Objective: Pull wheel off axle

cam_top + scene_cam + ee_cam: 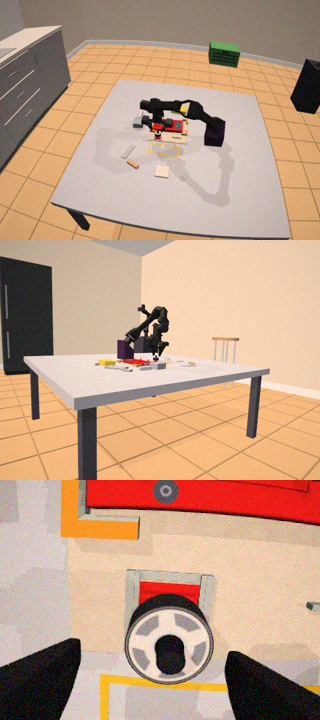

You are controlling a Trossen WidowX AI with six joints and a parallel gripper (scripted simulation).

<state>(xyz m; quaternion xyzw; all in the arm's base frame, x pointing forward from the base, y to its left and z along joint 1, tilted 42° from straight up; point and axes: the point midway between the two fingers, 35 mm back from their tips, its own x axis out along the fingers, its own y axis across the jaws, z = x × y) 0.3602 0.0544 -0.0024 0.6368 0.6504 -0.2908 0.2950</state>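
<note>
Now: the black wheel 2 cm below my gripper tip and 1 cm behind it. Round my gripper tip: tan bar (25 cm to the left, 10 cm ahead, 5 cm below); grey cube (15 cm ahead, 10 cm to the right, 4 cm below); grey strip (15 cm to the left, 15 cm ahead, 6 cm below).
</note>
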